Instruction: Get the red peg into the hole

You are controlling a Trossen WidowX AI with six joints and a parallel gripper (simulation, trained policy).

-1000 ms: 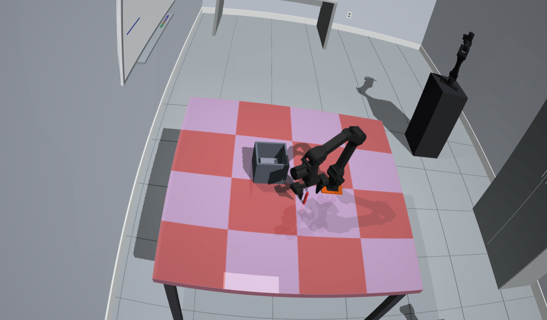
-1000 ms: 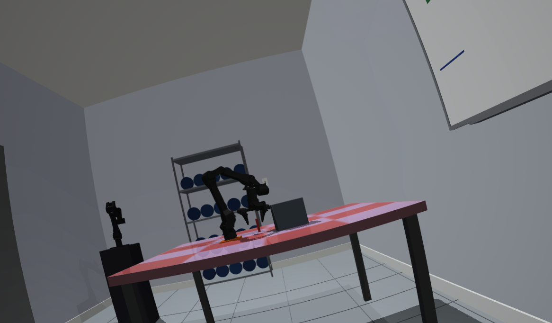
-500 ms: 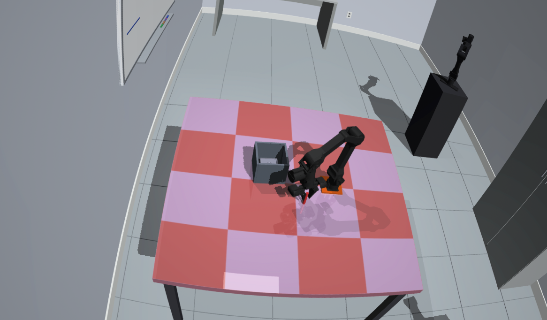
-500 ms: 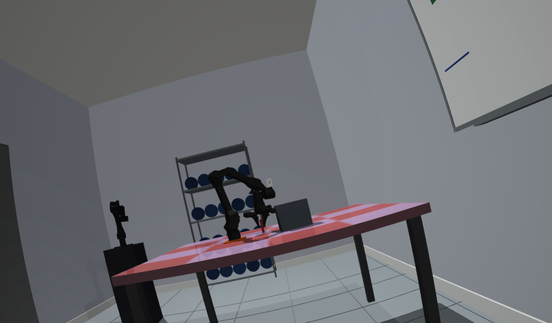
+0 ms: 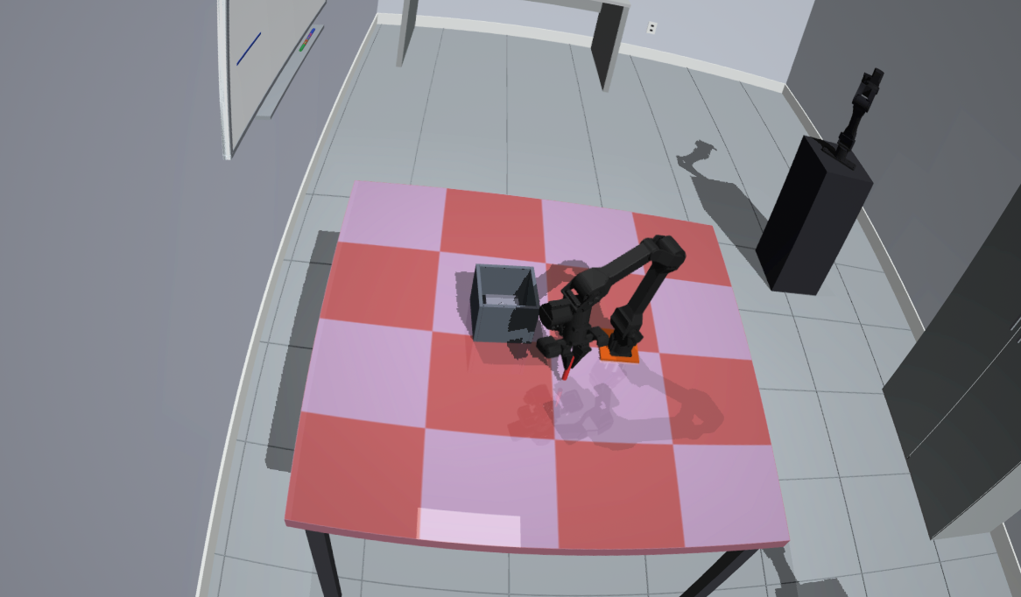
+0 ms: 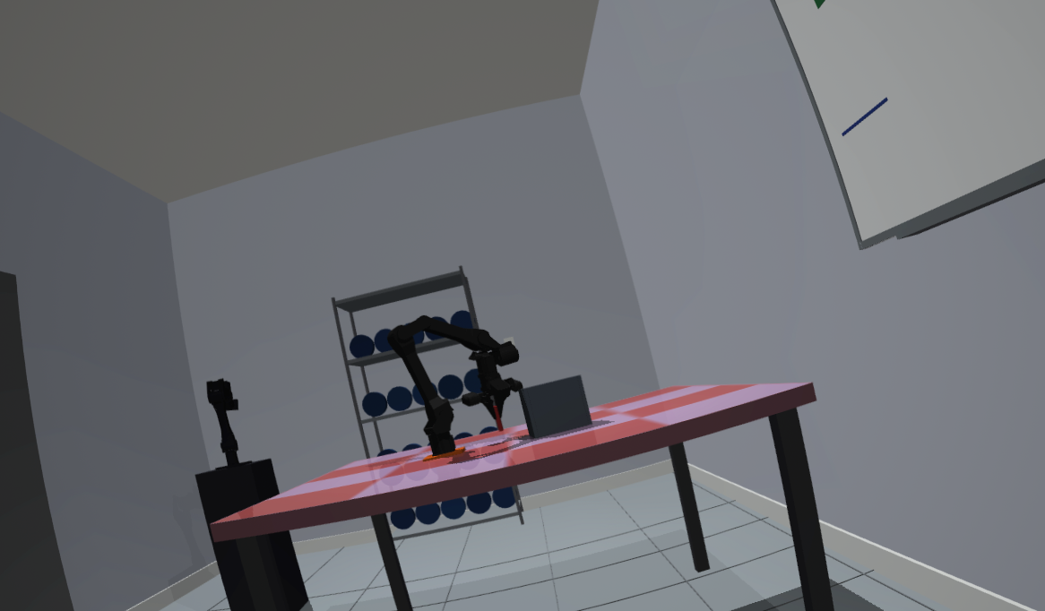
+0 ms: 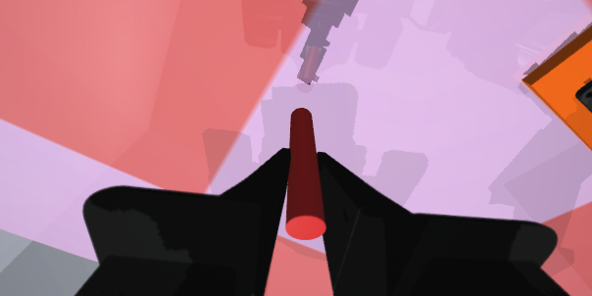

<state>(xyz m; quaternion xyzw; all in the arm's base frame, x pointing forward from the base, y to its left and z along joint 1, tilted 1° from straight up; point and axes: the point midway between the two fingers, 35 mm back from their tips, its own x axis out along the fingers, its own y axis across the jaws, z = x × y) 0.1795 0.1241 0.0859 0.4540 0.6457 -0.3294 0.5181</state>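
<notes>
Right now the plate is 21 cm to the right of my gripper tip, 16 cm ahead of it and 2 cm below it. Round my gripper tip: red peg (right at my gripper tip).
</notes>
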